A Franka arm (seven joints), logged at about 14 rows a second.
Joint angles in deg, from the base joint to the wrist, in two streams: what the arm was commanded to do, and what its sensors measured. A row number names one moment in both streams.
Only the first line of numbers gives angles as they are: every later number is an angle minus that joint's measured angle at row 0.
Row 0, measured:
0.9 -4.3 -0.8 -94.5 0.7 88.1 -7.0
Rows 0 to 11, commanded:
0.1 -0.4 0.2 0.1 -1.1 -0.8 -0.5
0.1 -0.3 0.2 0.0 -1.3 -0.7 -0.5
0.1 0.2 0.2 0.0 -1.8 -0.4 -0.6
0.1 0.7 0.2 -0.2 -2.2 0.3 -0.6
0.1 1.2 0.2 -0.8 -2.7 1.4 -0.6
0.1 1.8 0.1 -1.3 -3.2 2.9 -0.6
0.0 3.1 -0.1 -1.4 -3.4 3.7 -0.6
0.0 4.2 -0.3 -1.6 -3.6 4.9 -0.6
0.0 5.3 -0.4 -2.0 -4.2 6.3 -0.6
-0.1 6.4 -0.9 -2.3 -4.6 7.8 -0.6
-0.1 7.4 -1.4 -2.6 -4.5 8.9 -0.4
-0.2 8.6 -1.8 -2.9 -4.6 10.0 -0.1
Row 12, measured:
-0.1 7.1 -1.0 -2.4 -3.9 8.2 0.0
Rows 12 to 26, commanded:
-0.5 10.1 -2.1 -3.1 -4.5 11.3 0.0
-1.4 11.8 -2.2 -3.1 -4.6 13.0 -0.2
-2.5 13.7 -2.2 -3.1 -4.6 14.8 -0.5
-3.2 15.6 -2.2 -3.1 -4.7 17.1 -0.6
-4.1 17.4 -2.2 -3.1 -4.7 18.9 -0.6
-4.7 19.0 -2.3 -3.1 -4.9 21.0 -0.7
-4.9 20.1 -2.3 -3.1 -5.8 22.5 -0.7
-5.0 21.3 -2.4 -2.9 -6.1 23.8 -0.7
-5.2 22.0 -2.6 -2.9 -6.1 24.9 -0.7
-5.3 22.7 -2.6 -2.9 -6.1 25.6 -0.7
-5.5 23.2 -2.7 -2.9 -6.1 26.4 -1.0
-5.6 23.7 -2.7 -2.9 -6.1 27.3 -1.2
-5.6 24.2 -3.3 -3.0 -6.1 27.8 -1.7
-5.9 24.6 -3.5 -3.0 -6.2 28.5 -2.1
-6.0 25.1 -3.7 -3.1 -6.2 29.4 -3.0
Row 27, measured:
-5.3 24.2 -3.5 -3.4 -5.6 27.9 -1.0
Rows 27 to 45, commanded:
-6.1 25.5 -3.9 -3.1 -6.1 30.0 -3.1
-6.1 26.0 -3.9 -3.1 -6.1 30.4 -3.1
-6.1 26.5 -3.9 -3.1 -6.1 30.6 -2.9
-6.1 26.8 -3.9 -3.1 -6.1 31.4 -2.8
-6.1 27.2 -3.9 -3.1 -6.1 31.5 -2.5
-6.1 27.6 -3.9 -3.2 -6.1 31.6 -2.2
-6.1 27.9 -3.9 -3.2 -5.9 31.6 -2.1
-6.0 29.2 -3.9 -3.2 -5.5 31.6 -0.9
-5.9 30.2 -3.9 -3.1 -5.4 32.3 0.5
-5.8 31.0 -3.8 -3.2 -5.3 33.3 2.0
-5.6 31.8 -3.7 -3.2 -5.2 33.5 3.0
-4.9 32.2 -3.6 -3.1 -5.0 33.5 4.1
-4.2 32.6 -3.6 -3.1 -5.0 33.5 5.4
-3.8 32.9 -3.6 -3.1 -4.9 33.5 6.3
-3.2 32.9 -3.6 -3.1 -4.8 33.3 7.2
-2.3 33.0 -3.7 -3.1 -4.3 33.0 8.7
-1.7 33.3 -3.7 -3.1 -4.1 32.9 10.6
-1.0 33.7 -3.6 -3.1 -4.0 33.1 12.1
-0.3 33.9 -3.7 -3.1 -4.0 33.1 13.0
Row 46, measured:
-0.3 29.7 -2.3 -3.3 -2.9 30.7 11.2
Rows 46 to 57, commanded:
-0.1 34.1 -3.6 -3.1 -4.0 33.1 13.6
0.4 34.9 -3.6 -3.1 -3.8 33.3 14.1
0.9 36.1 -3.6 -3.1 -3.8 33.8 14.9
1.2 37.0 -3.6 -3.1 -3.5 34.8 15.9
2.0 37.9 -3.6 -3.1 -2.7 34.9 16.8
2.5 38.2 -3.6 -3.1 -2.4 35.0 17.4
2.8 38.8 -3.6 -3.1 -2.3 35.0 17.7
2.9 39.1 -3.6 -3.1 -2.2 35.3 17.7
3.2 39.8 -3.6 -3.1 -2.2 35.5 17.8
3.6 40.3 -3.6 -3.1 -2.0 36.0 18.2
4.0 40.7 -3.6 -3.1 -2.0 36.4 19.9
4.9 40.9 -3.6 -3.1 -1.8 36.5 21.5
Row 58, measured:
3.9 41.0 -1.8 -2.3 -1.0 38.2 19.0
